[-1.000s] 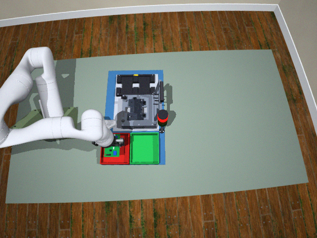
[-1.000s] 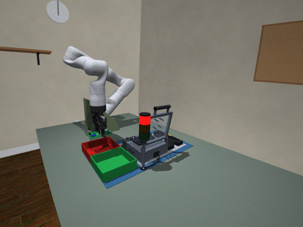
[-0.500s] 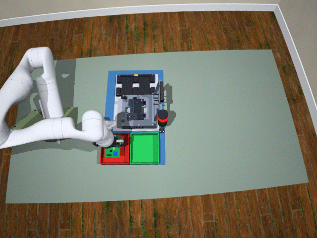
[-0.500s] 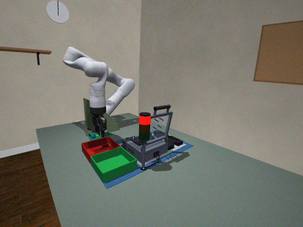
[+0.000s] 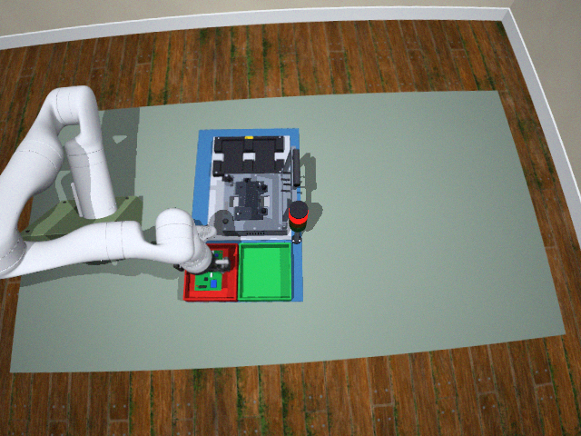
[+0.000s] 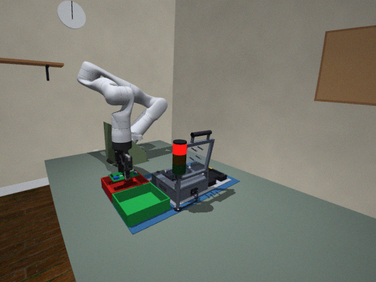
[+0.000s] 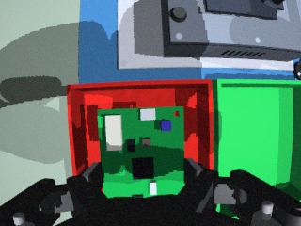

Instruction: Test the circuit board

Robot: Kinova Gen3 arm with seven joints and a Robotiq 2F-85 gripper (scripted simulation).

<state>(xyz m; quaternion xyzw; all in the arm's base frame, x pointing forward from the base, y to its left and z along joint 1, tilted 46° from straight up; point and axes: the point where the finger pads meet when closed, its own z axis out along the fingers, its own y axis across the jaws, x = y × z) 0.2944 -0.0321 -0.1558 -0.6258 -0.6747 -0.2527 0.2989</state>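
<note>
My gripper is now 60 mm above the red bin. Round my hand: green bin: 150 mm ahead, 10 mm to the left, 60 mm below; nest: 100 mm ahead, 210 mm to the left, 10 mm below; green circuit board: 10 mm below.
</note>
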